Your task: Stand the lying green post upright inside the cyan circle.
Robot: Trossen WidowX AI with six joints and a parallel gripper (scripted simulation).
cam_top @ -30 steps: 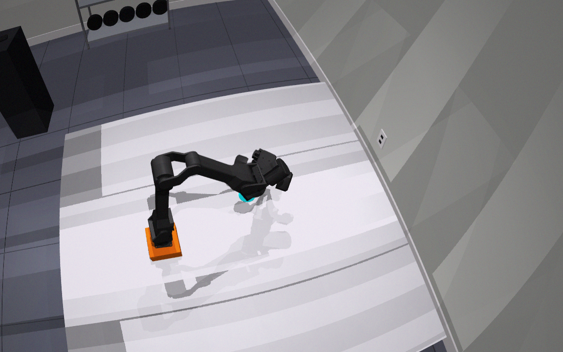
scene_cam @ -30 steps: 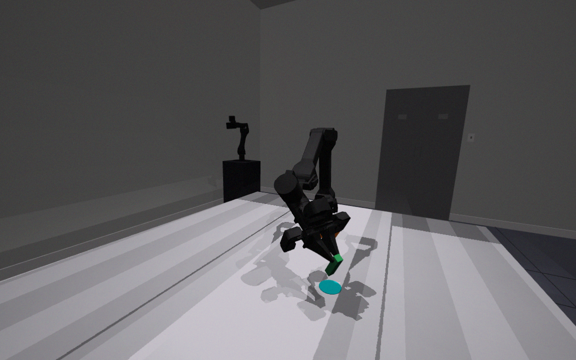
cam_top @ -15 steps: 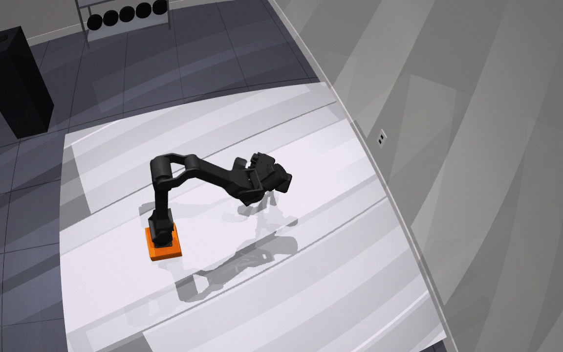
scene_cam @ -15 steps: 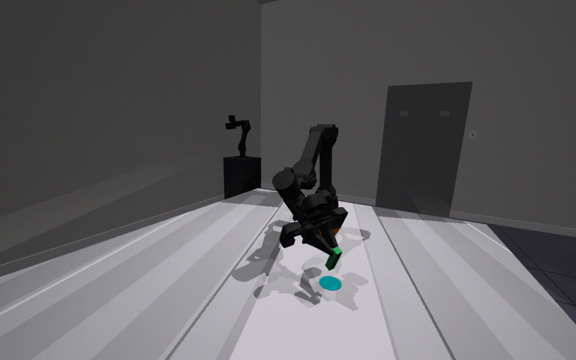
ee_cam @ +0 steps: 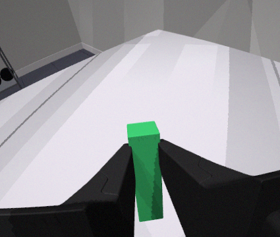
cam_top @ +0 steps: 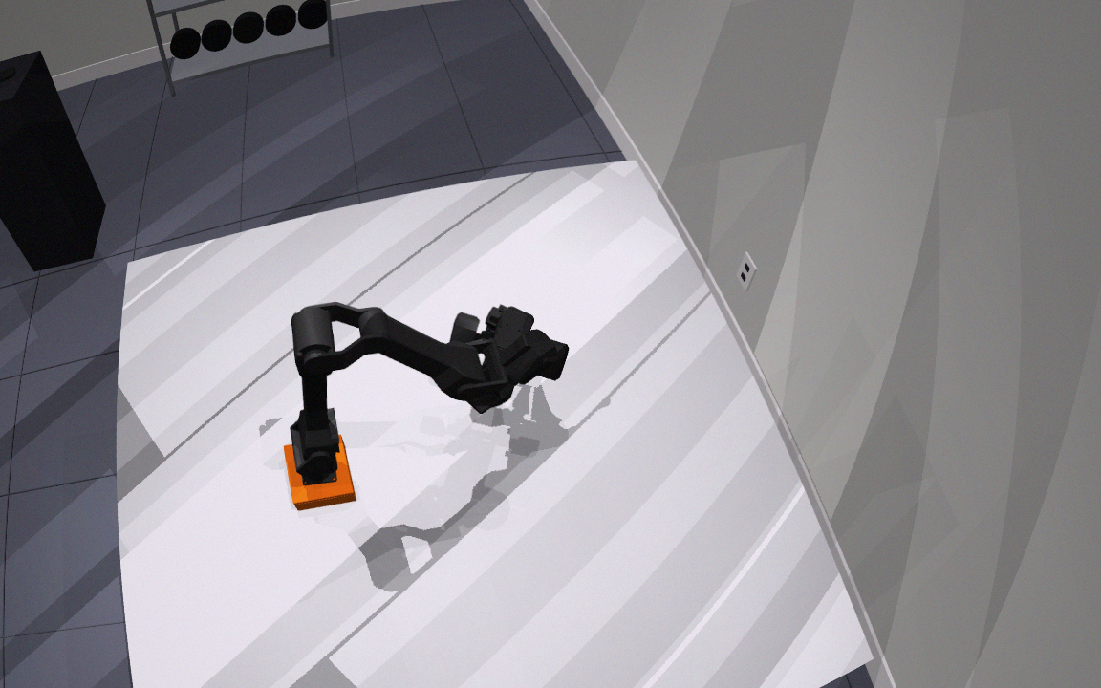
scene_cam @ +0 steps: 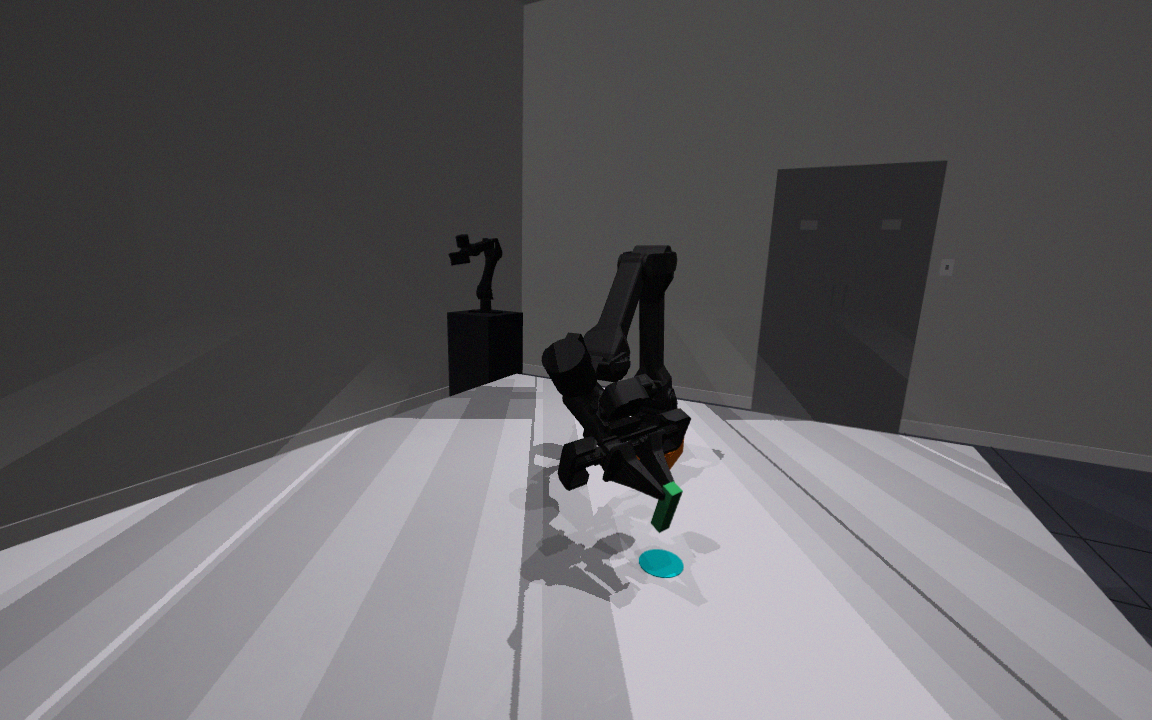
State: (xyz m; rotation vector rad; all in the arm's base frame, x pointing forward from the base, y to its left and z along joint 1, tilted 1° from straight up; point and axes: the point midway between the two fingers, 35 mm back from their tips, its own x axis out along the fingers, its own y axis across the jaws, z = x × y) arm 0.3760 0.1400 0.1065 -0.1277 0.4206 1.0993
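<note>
The cyan circle is 14 cm below my gripper tip, 6 cm behind it and 2 cm to the right of it. The rest, counted from my gripper tip: green post 2 cm below.
</note>
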